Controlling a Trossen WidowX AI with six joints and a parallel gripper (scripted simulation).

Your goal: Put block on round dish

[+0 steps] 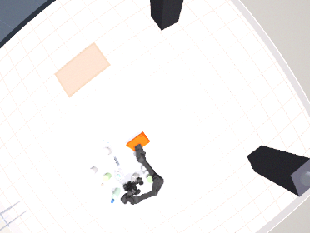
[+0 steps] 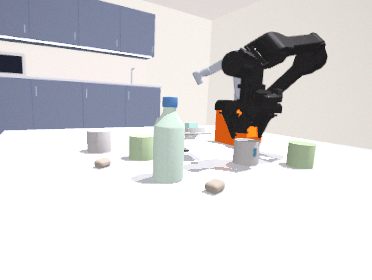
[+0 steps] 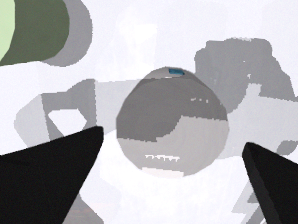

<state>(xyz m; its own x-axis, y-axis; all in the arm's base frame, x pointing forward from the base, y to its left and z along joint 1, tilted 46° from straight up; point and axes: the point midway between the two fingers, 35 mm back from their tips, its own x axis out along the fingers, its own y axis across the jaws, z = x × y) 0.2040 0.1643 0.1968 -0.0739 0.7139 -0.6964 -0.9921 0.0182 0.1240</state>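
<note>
The pale grey cup is 30 mm below my gripper tip and 20 mm to the left of it. The rest, counted from my gripper tip: tall pale green bottle (250 mm ahead, 40 mm to the left, 40 mm above); grey balance beam (230 mm to the right, 100 mm ahead, 30 mm below).
</note>
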